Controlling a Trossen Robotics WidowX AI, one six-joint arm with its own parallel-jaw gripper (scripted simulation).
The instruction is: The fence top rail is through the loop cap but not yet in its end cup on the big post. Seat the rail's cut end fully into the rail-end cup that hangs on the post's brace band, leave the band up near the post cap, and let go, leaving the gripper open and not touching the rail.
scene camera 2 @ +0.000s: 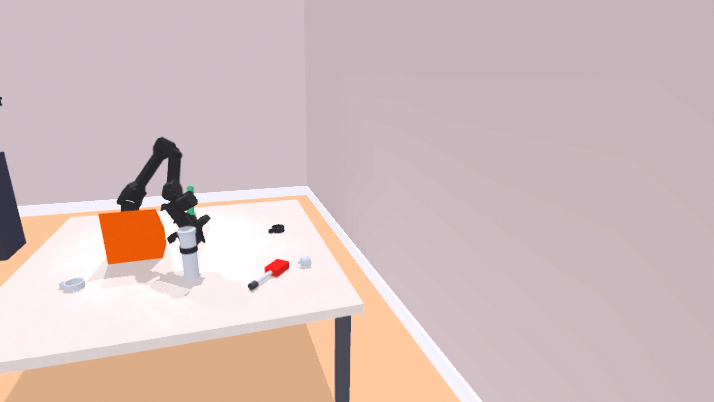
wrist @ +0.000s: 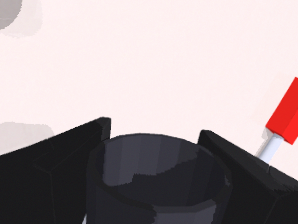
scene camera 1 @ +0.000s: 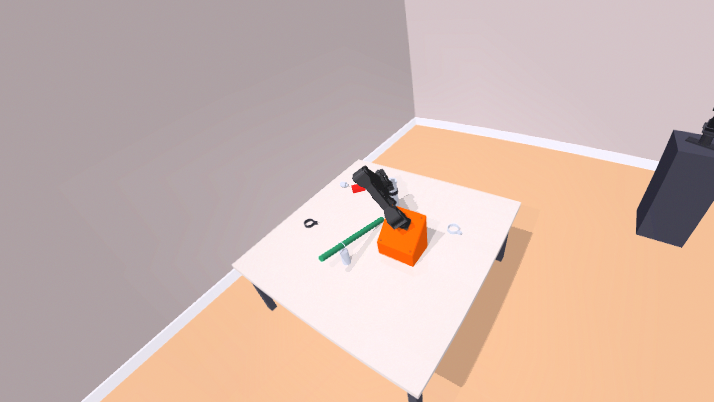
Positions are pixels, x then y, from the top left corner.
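Scene:
There's a big white post [scene camera 2: 190, 262] here, and it's 1.67 m from the lens.

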